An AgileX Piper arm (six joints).
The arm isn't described. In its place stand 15 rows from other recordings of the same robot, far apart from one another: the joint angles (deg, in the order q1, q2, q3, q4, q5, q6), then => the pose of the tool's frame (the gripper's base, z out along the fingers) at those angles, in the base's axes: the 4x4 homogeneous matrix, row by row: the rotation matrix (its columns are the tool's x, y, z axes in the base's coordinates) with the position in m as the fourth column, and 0 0 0 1 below.
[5.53, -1.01, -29.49, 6.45, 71.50, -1.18] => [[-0.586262 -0.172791 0.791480 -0.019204], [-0.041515 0.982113 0.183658 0.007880], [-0.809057 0.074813 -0.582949 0.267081], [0 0 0 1]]
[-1.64, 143.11, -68.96, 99.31, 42.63, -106.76] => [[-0.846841 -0.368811 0.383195 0.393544], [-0.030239 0.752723 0.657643 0.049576], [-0.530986 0.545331 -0.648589 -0.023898], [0 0 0 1]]
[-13.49, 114.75, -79.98, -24.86, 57.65, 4.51] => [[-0.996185 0.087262 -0.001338 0.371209], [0.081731 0.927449 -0.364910 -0.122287], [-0.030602 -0.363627 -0.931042 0.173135], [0 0 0 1]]
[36.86, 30.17, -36.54, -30.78, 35.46, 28.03] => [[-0.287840 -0.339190 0.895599 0.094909], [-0.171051 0.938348 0.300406 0.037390], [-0.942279 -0.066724 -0.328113 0.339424], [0 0 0 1]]
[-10.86, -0.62, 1.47, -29.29, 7.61, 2.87] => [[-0.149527 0.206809 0.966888 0.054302], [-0.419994 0.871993 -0.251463 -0.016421], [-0.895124 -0.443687 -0.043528 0.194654], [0 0 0 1]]
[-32.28, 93.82, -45.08, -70.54, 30.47, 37.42] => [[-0.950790 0.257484 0.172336 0.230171], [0.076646 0.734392 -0.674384 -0.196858], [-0.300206 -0.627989 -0.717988 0.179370], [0 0 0 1]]
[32.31, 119.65, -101.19, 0.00, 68.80, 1.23] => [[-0.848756 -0.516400 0.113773 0.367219], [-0.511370 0.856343 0.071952 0.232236], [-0.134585 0.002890 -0.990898 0.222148], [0 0 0 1]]
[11.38, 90.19, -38.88, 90.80, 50.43, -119.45] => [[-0.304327 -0.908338 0.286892 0.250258], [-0.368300 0.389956 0.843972 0.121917], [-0.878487 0.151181 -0.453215 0.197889], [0 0 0 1]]
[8.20, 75.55, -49.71, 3.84, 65.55, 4.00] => [[-0.997309 -0.049274 0.054283 0.211890], [-0.045459 0.996551 0.069417 0.036139], [-0.057517 0.066762 -0.996110 0.246782], [0 0 0 1]]
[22.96, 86.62, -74.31, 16.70, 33.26, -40.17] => [[-0.306814 -0.703889 0.640629 0.310045], [-0.601582 0.665009 0.442563 0.146926], [-0.737540 -0.249607 -0.627481 0.339971], [0 0 0 1]]
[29.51, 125.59, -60.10, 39.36, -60.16, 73.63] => [[0.074309 0.100020 0.992207 0.384780], [0.996672 -0.040895 -0.070521 0.160264], [0.033522 0.994145 -0.102726 0.113427], [0 0 0 1]]
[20.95, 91.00, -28.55, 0.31, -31.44, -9.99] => [[-0.343709 -0.419271 0.840283 0.260414], [-0.312479 0.894870 0.318692 0.099428], [-0.885562 -0.153034 -0.438589 0.165229], [0 0 0 1]]
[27.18, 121.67, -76.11, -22.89, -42.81, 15.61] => [[0.017520 -0.675454 0.737194 0.410391], [-0.021270 0.736888 0.675680 0.237771], [-0.999620 -0.027519 -0.001457 0.196581], [0 0 0 1]]
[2.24, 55.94, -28.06, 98.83, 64.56, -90.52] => [[-0.382479 -0.825802 0.414440 0.151021], [0.134798 0.393874 0.909226 0.087172], [-0.914078 0.403626 -0.039332 0.297752], [0 0 0 1]]
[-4.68, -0.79, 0.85, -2.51, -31.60, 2.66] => [[0.593556 0.057784 0.802715 0.038184], [-0.039456 0.998309 -0.042689 -0.001031], [-0.803825 -0.006333 0.594833 0.255328], [0 0 0 1]]
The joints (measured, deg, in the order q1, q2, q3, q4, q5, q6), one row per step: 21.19, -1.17, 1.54, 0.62, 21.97, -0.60; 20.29, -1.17, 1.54, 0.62, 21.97, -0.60; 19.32, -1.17, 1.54, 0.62, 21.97, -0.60; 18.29, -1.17, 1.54, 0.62, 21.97, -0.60; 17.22, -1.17, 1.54, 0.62, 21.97, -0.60; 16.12, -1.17, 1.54, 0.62, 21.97, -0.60; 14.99, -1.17, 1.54, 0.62, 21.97, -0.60; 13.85, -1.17, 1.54, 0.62, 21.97, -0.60; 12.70, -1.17, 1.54, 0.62, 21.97, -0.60; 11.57, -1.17, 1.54, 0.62, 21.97, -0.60; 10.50, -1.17, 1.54, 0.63, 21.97, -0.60
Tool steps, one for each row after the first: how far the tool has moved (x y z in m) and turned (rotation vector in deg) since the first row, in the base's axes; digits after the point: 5 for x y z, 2 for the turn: 0.00029, -0.00076, 0.00000, 0.00, 0.00, -0.90; 0.00060, -0.00158, 0.00000, 0.00, 0.00, -1.87; 0.00090, -0.00247, 0.00000, 0.00, 0.00, -2.90; 0.00121, -0.00339, 0.00000, 0.00, 0.00, -3.97; 0.00150, -0.00434, 0.00000, 0.00, 0.00, -5.07; 0.00178, -0.00532, 0.00000, 0.00, 0.00, -6.20; 0.00204, -0.00632, 0.00000, 0.00, 0.00, -7.34; 0.00229, -0.00733, 0.00000, 0.00, 0.00, -8.49; 0.00251, -0.00833, 0.00000, 0.00, 0.00, -9.62; 0.00270, -0.00928, 0.00000, 0.01, 0.00, -10.69
